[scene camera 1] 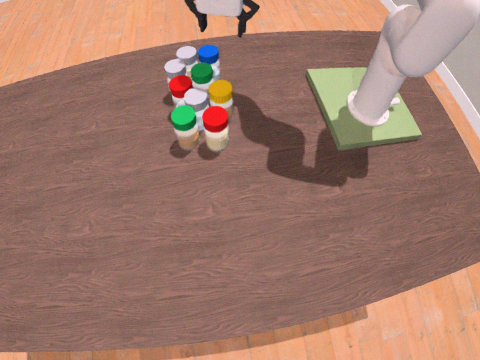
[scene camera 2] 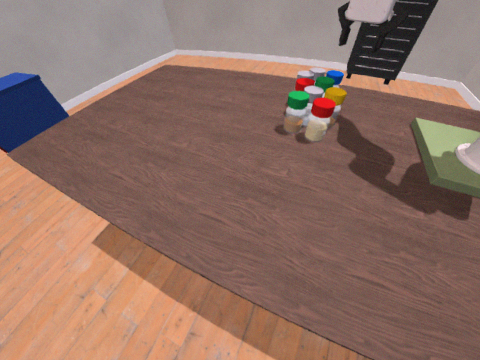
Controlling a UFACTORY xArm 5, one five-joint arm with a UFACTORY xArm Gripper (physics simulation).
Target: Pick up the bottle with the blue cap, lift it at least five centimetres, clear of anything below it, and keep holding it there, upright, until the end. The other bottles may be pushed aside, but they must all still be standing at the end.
In view: a green-capped bottle [scene camera 1: 184,120].
